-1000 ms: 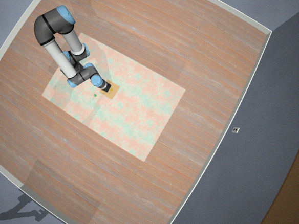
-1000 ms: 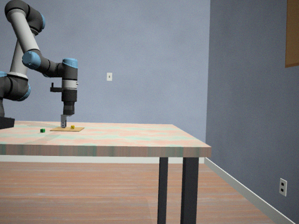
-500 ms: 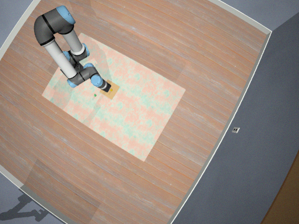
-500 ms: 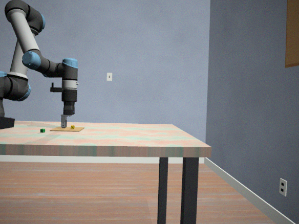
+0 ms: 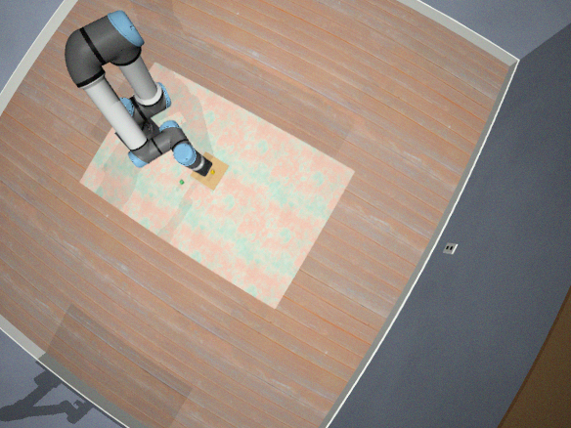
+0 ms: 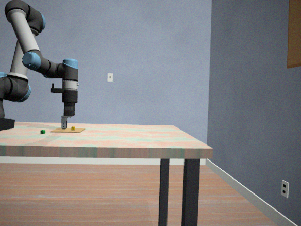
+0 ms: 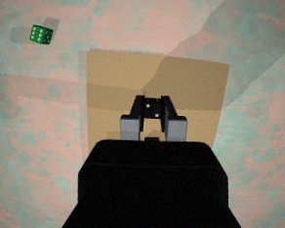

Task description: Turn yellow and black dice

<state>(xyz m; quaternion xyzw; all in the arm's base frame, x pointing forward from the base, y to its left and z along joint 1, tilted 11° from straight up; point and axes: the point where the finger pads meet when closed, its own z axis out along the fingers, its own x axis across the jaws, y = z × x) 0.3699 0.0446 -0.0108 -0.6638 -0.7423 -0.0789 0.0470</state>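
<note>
The black die is 1 cm below my hand. From my hand the other things lie so: yellow die (4 cm ahead, 2 cm below, 1 cm to the left); tan mat (3 cm below, 2 cm ahead); green die (12 cm to the right, 6 cm behind, 2 cm below).
</note>
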